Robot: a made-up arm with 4 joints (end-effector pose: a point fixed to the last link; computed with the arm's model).
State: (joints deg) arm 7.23 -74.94 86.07 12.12
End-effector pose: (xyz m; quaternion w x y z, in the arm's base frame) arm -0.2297 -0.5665 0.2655 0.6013 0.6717 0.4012 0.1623
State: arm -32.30 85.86 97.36 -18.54
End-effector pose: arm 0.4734 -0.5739 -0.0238 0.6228 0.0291 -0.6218 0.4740
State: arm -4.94 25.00 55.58 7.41
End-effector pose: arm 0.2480 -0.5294 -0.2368 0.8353 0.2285 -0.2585 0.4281
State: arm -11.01 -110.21 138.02 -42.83
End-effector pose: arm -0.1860 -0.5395 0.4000 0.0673 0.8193 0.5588 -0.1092
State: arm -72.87 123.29 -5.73 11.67
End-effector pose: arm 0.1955 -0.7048 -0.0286 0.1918 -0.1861 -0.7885 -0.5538
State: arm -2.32 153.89 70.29 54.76
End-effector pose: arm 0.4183 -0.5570 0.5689 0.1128 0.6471 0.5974 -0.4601
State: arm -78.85 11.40 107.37 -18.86
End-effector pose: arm 0.3156 -0.0387 -0.3186 0.5255 0.5425 -0.5803 0.3046
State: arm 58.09 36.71 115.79 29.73
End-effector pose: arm 0.4673 -0.5920 0.0080 0.1651 0.4218 0.1627 0.8765
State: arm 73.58 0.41 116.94 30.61
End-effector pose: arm 0.3464 -0.6940 0.2261 0.3032 0.5452 0.4200 0.6591
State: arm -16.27 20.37 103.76 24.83
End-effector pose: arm 0.2245 -0.4376 -0.2789 0.4674 0.3632 -0.3756 0.7131
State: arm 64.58 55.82 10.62 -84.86
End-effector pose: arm 0.5796 -0.4533 0.0303 0.9816 0.0417 -0.1011 -0.1567
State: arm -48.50 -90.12 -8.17 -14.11
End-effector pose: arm -0.3542 -0.2719 0.0075 0.7618 0.2526 0.5900 -0.0883
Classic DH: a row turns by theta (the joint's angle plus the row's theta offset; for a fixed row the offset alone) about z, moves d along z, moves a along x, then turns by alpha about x. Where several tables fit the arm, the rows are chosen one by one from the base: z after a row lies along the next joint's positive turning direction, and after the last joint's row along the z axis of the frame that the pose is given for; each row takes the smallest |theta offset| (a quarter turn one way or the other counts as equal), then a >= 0, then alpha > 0; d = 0 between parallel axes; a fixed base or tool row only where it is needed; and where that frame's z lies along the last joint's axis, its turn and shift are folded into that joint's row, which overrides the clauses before.
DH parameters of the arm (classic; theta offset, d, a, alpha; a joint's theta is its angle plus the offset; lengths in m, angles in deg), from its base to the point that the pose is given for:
base (fixed): 59.34 0.3944 -0.046 -52.83
joint 1: -70.3 -0.2953 -0.0041 113.97
joint 2: 88.6 0.3968 -0.1745 88.81
joint 3: -82.5 -0.305 -0.0259 -50.18
joint 4: 37.85 0.1763 0.0382 9.73
tool (fixed): -132.17 -0.2393 0 0

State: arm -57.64 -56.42 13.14 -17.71
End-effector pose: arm -0.2097 -0.0752 -0.2046 0.8042 0.4947 0.2833 -0.1679
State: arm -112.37 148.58 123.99 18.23
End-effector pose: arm -0.0735 -0.4865 -0.1554 0.5262 -0.7572 -0.3852 0.0365
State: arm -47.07 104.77 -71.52 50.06
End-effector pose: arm 0.3756 -0.6556 -0.0276 0.4963 -0.1183 -0.5169 -0.6874
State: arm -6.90 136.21 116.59 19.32
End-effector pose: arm 0.5094 -0.5603 0.4219 0.0682 -0.4627 -0.4633 0.7527
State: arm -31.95 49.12 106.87 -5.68
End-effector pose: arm 0.3814 -0.4468 -0.2292 0.5955 0.2375 -0.4800 0.5987
